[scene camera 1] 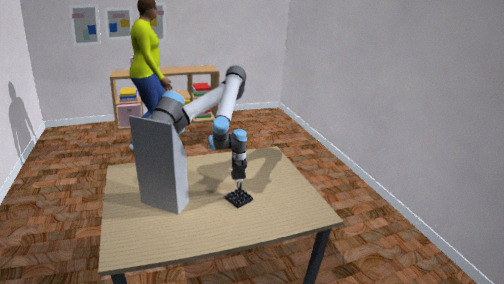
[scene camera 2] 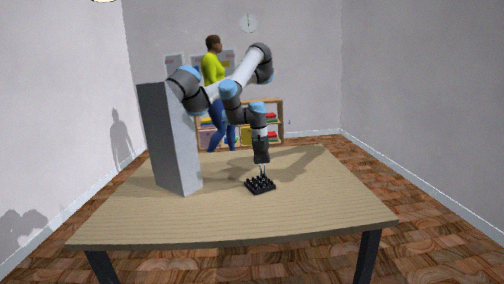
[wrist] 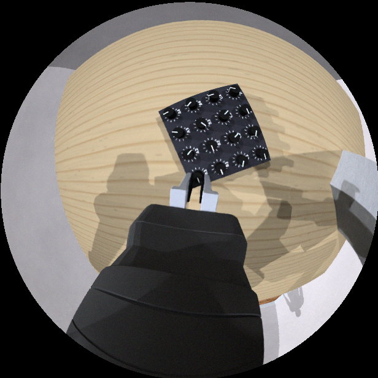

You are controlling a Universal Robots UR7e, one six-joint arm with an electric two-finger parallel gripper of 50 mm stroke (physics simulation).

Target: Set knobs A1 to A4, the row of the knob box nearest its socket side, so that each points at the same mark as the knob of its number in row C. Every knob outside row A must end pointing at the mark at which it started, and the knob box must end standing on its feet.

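Pixels of known places: gripper, fingertip midpoint: [scene camera 1: 239, 189] [scene camera 2: 263, 176]; arm's base, link origin: [scene camera 1: 155, 132] [scene camera 2: 161, 102].
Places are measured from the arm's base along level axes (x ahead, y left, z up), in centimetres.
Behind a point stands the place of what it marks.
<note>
The black knob box [scene camera 1: 239, 199] {y 4.9, x 41.1, z -38.7 cm} [scene camera 2: 260, 188] {y 2.6, x 42.6, z -38.6 cm} [wrist: 231, 126] stands flat on the table. In the wrist view, row A is its left column. My gripper [scene camera 1: 239, 188] {y 14.0, x 40.4, z -38.5 cm} [scene camera 2: 262, 174] {y 14.0, x 40.4, z -38.5 cm} [wrist: 196, 182] points down at the box's near left corner, shut on knob A1 [wrist: 198, 177]. A1's white line points down in that view, as does that of C1 [wrist: 241, 159], slightly slanted. A2 [wrist: 189, 154] and C2 [wrist: 233, 137] point up right. A3 [wrist: 179, 133] points left, C3 [wrist: 224, 115] up right. A4 [wrist: 170, 114] points left and slightly down, C4 [wrist: 214, 97] left. The fingers partly hide A1.
Rows B and D fill the second and fourth columns in the wrist view. The grey pedestal [scene camera 1: 160, 165] {y -7.2, x 3.8, z -13.4 cm} [scene camera 2: 175, 145] {y -8.7, x 11.2, z -16.7 cm} [wrist: 357, 185] of the arm stands on the wooden table [scene camera 1: 210, 235] {y -21.4, x 29.4, z -41.0 cm} [scene camera 2: 225, 225] {y -21.3, x 37.1, z -41.0 cm} [wrist: 125, 75]. A person [scene camera 1: 145, 50] [scene camera 2: 213, 70] is behind the table, near a shelf unit.
</note>
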